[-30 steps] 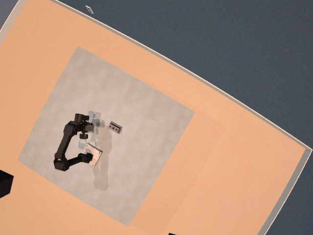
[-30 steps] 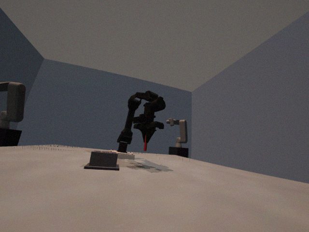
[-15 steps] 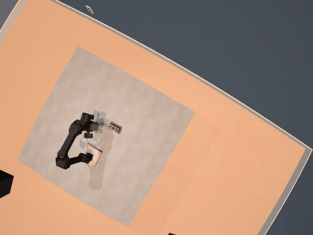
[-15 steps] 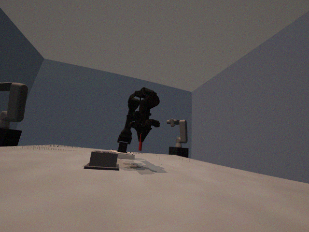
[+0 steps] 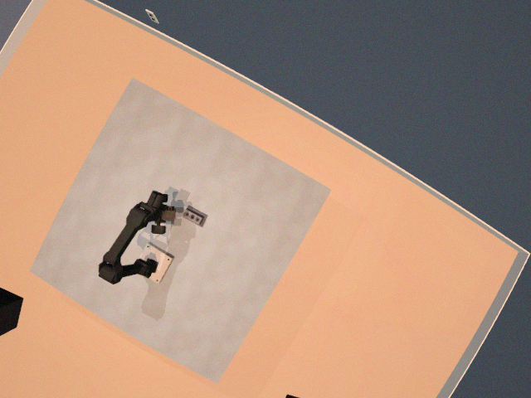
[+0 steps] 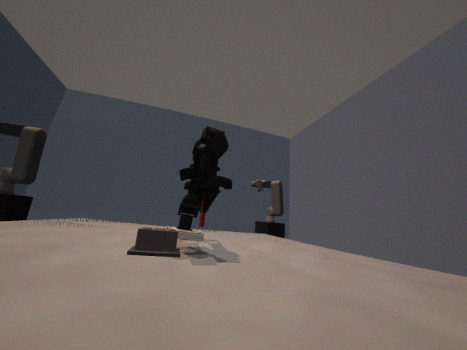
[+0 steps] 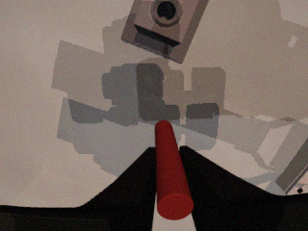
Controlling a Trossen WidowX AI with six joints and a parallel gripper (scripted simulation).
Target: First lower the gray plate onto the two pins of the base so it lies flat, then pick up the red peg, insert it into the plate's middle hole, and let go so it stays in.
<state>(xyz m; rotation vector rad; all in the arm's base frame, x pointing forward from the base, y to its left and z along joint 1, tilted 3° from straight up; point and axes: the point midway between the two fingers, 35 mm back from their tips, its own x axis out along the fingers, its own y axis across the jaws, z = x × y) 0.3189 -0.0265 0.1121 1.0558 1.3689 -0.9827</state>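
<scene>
The gray plate lies 12 cm to the right of my gripper tip, 7 cm below it and 1 cm ahead of it. From my gripper tip the other things lie so: flat base 12 cm to the right, 10 cm below, 1 cm ahead; red peg right at my gripper tip.
</scene>
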